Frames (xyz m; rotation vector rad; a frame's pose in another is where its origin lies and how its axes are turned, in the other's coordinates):
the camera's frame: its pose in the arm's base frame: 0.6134 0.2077 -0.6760 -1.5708 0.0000 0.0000
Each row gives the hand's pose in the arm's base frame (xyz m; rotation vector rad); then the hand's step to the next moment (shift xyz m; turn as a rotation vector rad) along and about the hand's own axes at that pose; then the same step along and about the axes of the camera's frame.
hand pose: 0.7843 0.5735 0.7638 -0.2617 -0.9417 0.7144
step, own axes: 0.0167 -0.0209 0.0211 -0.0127 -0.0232 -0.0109
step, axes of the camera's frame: -0.0014 -0.0334 -0.0065 0.0143 0.0029 -0.0246
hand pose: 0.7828 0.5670 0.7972 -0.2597 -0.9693 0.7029
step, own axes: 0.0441 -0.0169 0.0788 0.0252 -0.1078 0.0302
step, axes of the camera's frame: -0.0415 -0.0816 0.0080 0.0306 -0.0874 -0.0678
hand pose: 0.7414 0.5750 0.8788 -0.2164 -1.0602 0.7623
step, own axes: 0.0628 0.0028 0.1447 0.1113 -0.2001 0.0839
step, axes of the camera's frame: -0.1073 -0.1145 0.0158 0.0503 -0.2215 -0.0887
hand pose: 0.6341 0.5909 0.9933 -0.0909 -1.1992 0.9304
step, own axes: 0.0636 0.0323 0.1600 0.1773 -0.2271 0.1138
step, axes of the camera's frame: -0.1465 -0.0961 -0.0014 0.0445 -0.2973 -0.0746
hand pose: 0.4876 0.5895 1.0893 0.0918 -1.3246 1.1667
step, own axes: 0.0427 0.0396 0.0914 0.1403 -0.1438 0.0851
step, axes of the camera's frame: -0.0991 -0.0415 -0.0142 0.0137 -0.2143 -0.0388
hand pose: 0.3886 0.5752 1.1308 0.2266 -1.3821 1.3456
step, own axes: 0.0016 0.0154 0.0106 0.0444 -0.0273 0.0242
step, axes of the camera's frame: -0.0181 0.0043 -0.0024 -0.0080 -0.0568 -0.0042
